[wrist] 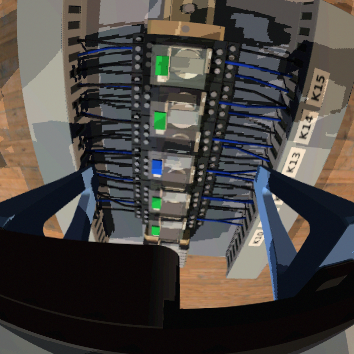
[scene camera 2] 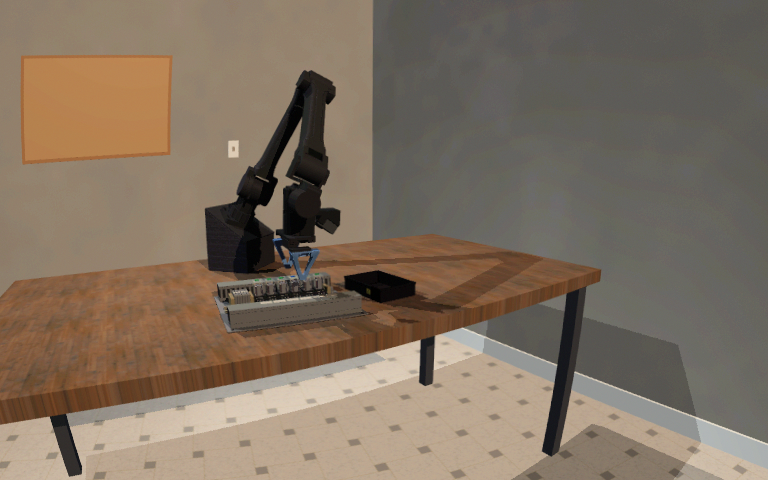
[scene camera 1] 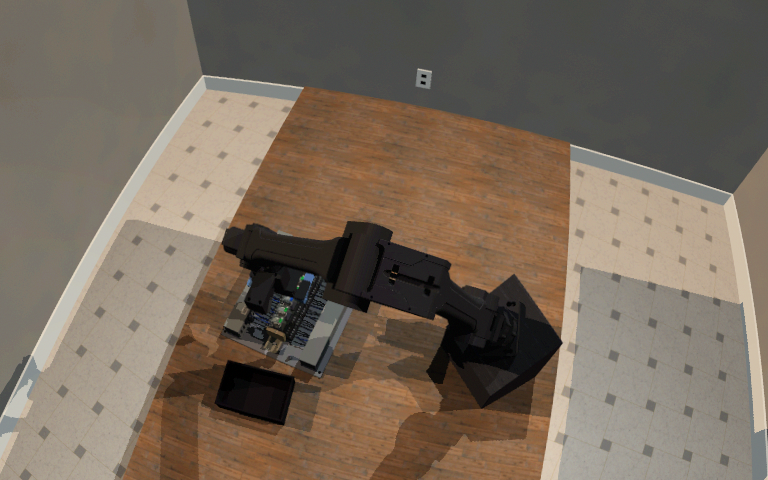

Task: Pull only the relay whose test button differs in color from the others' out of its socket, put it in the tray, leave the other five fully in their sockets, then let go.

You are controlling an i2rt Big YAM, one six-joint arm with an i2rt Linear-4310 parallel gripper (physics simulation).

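Pixels of known places: gripper, fingertip midpoint: [wrist: 175, 173] [scene camera 2: 295, 274] [scene camera 1: 286, 296]; arm's base, link origin: [scene camera 2: 237, 220] [scene camera 1: 500, 328].
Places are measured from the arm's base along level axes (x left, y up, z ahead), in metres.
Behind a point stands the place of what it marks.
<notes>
The blue-button relay [wrist: 172, 169] [scene camera 2: 293, 279] sits in its socket, mid-row, among relays with green buttons. Green-button relays show above it, such as the one nearest the tan end block [wrist: 187, 65] {x 0.064, y -0.088, z 0.487 m}, and below it in the wrist view. The lowest end of the row is hidden by the gripper body. My gripper [wrist: 175, 173] {x 0.006, y -0.079, z 0.480 m} [scene camera 2: 295, 272] {x 0.006, y -0.079, z 0.480 m} is open and empty, pointing down over the row. Its blue fingers appear on either side of the blue-button relay, wide apart from it. The black tray [scene camera 1: 254, 390] {x 0.229, y -0.153, z 0.495 m} [scene camera 2: 379, 291] {x 0.188, y -0.128, z 0.565 m} is empty and stands beside the panel.
Grey wire ducts [wrist: 44, 100] [scene camera 2: 294, 313] run along both sides of the relay row. Black and blue wires run between the sockets and ducts. The right duct carries labels such as K15 [wrist: 318, 86] {x 0.054, y -0.113, z 0.574 m}. The arm base [scene camera 1: 509, 345] {x 0.041, y 0.012, z -0.024 m} [scene camera 2: 232, 243] {x -0.042, y -0.062, z 0.072 m} stands behind the panel in scene camera 2.
</notes>
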